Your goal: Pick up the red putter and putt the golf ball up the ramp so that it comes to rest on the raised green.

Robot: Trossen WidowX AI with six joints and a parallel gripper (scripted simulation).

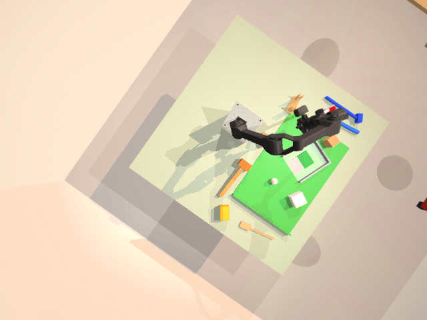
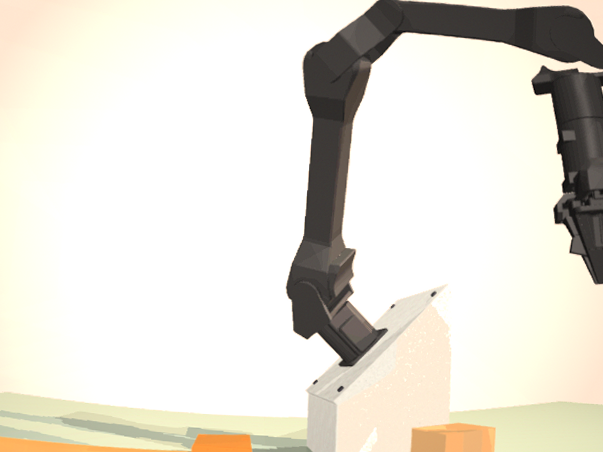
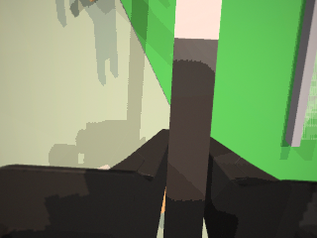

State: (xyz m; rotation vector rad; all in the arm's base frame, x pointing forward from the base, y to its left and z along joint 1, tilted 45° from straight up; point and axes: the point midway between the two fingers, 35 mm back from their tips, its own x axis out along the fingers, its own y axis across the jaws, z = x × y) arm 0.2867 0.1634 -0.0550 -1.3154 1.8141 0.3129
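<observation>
Right now my gripper tip is 100 mm to the right of the red putter and 50 mm short of it. From my gripper tip the other things lie so: white golf ball 320 mm to the right, 170 mm below, 130 mm ahead; then green mat 200 mm to the right, 200 mm ahead, 190 mm below; then white cube 330 mm to the right, 330 mm ahead, 170 mm below.
</observation>
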